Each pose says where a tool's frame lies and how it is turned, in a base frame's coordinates. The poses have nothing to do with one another.
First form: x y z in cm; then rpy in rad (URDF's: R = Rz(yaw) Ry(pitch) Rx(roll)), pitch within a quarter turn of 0, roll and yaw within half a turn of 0.
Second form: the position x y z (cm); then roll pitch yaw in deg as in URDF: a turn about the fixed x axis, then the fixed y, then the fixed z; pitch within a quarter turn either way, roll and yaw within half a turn. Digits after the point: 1 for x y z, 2 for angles.
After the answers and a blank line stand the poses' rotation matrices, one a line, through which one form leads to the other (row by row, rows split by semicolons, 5 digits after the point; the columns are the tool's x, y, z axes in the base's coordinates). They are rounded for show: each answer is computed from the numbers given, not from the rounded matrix.
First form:
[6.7 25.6 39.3 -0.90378 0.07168 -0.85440]
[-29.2 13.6 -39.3 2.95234 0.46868 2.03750]
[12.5 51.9 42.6 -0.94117 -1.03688 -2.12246]
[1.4 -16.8 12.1 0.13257 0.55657 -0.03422]
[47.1 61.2 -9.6 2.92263 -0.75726 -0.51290]
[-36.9 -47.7 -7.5 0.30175 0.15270 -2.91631]
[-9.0 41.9 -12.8 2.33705 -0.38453 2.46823]
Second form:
[6.7 25.6 39.3 -51.78 4.11 -48.95]
[-29.2 13.6 -39.3 169.16 26.85 116.74]
[12.5 51.9 42.6 -53.93 -59.41 -121.61]
[1.4 -16.8 12.1 7.60 31.89 -1.96]
[47.1 61.2 -9.6 167.45 -43.39 -29.39]
[-36.9 -47.7 -7.5 17.29 8.75 -167.09]
[-9.0 41.9 -12.8 133.90 -22.03 141.42]

0.65498 0.42962 0.62163; -0.75224 0.44868 0.48251; -0.07162 -0.78365 0.61706
-0.40143 0.83888 0.36762; 0.79675 0.51780 -0.31155; -0.45171 0.16784 -0.87624
-0.26672 0.13684 0.95401; -0.43341 -0.90116 0.00809; 0.86082 -0.41132 0.29967
0.84858 0.10370 0.51881; -0.02905 0.98826 -0.15002; -0.52828 0.11223 0.84162
0.63321 -0.60900 0.47766; -0.35661 -0.77730 -0.51830; 0.68693 0.15786 -0.70937
-0.96339 0.16923 -0.20795; -0.22078 -0.94079 0.25724; -0.15211 0.29373 0.94371
-0.72464 0.64373 0.24598; 0.57808 0.37353 0.72547; 0.37512 0.66790 -0.64280

